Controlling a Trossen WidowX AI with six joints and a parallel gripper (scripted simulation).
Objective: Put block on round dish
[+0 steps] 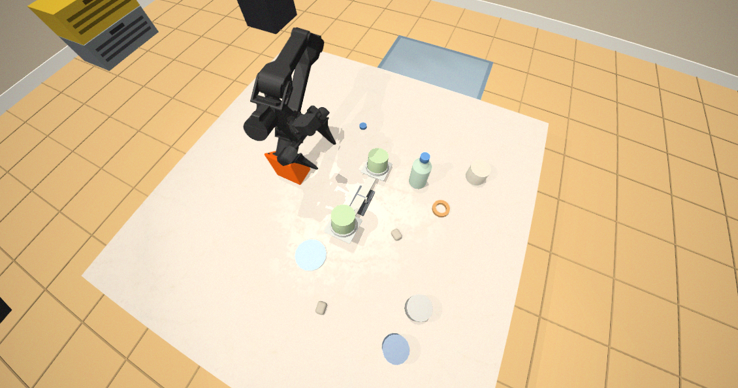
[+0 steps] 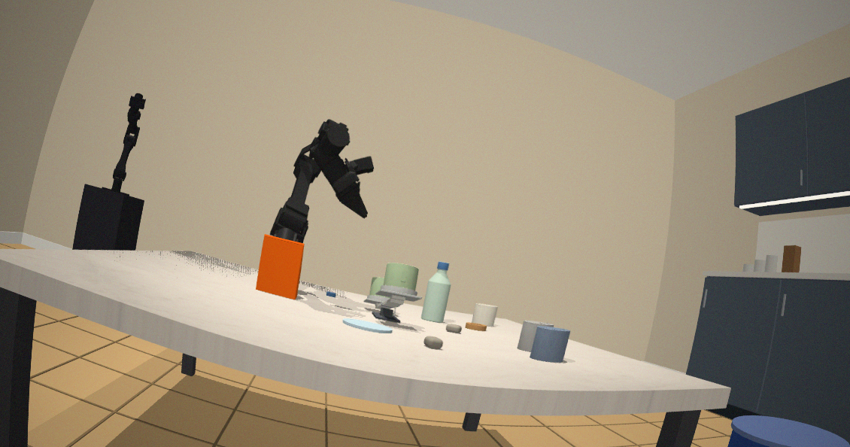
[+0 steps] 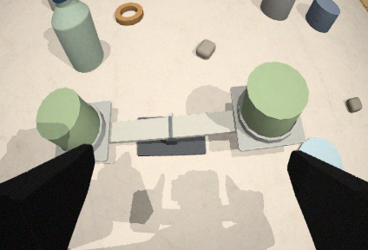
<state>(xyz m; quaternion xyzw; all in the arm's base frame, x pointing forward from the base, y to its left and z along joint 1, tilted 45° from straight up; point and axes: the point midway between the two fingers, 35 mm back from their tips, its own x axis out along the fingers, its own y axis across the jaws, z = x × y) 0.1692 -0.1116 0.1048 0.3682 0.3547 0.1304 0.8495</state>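
Now: the pale teal block 200 mm below my gripper tip, 140 mm to the left of it and 90 mm ahead of it. Also, from my gripper tip: blue disc: 310 mm to the left, 230 mm below, 50 mm behind; round light-blue dish: 230 mm to the right, 230 mm below, 30 mm ahead; green bottle: 240 mm ahead, 170 mm to the left, 120 mm below.
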